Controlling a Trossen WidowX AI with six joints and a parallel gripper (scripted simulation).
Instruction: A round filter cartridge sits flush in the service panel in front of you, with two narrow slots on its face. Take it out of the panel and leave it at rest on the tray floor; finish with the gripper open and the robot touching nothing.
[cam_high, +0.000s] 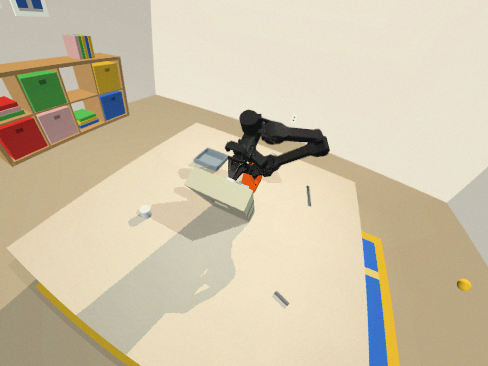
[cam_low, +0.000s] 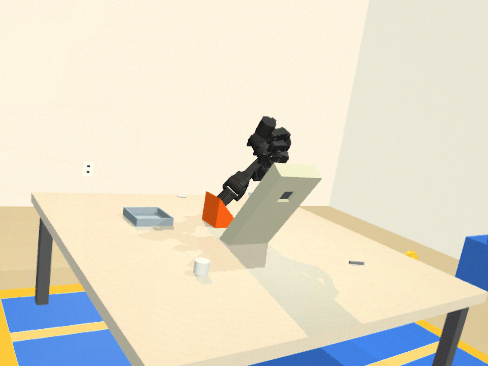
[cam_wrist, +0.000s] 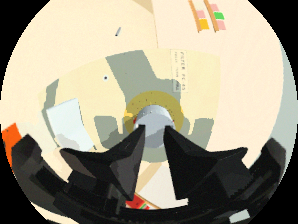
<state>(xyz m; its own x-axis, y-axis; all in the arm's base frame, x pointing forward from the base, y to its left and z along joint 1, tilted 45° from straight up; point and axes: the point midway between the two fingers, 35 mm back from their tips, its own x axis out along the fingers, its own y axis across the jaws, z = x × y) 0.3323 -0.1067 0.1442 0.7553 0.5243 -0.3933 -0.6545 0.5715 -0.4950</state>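
My gripper tip is now 9 cm above the beige service panel and 2 cm past it. From my gripper tip the other things lie so: white round filter cartridge: 1 cm below, 1 cm ahead; shallow grey-blue tray: 38 cm behind, 31 cm to the right, 26 cm below; grey bar: 32 cm to the left, 27 cm below, 13 cm ahead.
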